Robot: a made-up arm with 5 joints. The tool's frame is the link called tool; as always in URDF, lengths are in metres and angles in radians.
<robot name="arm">
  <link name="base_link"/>
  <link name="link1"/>
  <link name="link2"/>
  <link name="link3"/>
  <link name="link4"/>
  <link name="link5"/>
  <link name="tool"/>
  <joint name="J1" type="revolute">
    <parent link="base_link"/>
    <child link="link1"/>
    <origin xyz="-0.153 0.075 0.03" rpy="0 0 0"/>
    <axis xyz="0 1 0"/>
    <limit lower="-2.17" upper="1.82" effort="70" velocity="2.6"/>
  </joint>
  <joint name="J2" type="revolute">
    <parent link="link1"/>
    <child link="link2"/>
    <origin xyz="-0.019 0.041 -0.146" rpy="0 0 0"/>
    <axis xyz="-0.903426 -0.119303 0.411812"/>
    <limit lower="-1.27" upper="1.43" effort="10" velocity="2.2"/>
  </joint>
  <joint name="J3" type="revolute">
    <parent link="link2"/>
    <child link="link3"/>
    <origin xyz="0.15 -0.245 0.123" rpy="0 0 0"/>
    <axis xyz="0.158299 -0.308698 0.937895"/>
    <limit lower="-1.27" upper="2.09" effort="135" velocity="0.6"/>
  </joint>
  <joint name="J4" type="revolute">
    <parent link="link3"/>
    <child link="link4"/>
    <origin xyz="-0.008 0.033 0.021" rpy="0 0 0"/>
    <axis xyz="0 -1 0"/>
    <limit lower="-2.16" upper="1.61" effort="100" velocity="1.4"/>
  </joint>
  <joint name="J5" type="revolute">
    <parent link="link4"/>
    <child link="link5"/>
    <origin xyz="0.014 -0.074 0.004" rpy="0 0 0"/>
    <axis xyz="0 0 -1"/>
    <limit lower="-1.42" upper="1.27" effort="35" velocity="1.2"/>
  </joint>
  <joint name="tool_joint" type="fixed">
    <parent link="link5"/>
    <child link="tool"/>
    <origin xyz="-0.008 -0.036 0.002" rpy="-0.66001 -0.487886 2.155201"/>
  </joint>
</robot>
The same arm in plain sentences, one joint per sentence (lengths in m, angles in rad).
The arm has five revolute joints in a row. What follows holds with every joint at zero, and every direction is one of the base frame's. Joint 1 is mounted 0.153 m along -x and 0.075 m along +y and 0.03 m along +z from the base frame's origin and turns about +y, from -2.17 to 1.82 rad. Joint 2 is mounted 0.019 m along -x and 0.041 m along +y and 0.146 m along -z from joint 1 and turns about the direction (-0.903426, -0.119303, 0.411812), from -1.27 to 1.43 rad. Joint 3 is mounted 0.15 m along +x and 0.245 m along -y and 0.123 m along +z from joint 2 and turns about the direction (0.158299, -0.308698, 0.937895), from -1.27 to 2.09 rad. Joint 4 is mounted 0.008 m along -x and 0.033 m along +y and 0.021 m along +z from joint 3 and turns about -y, from -2.16 to 1.61 rad. Joint 5 is mounted 0.014 m along +x and 0.074 m along -y and 0.004 m along +z from joint 4 and turns about -z, from -1.42 to 1.27 rad. The tool frame, which is the frame that the pose is given for, is mounted 0.008 m along -x and 0.036 m along -y and 0.002 m along +z from joint 5; its axes are the base frame's turned by roll -0.66, pitch -0.4879 and yaw 2.1552 rad (as in URDF: about the fixed x, then y, then z).
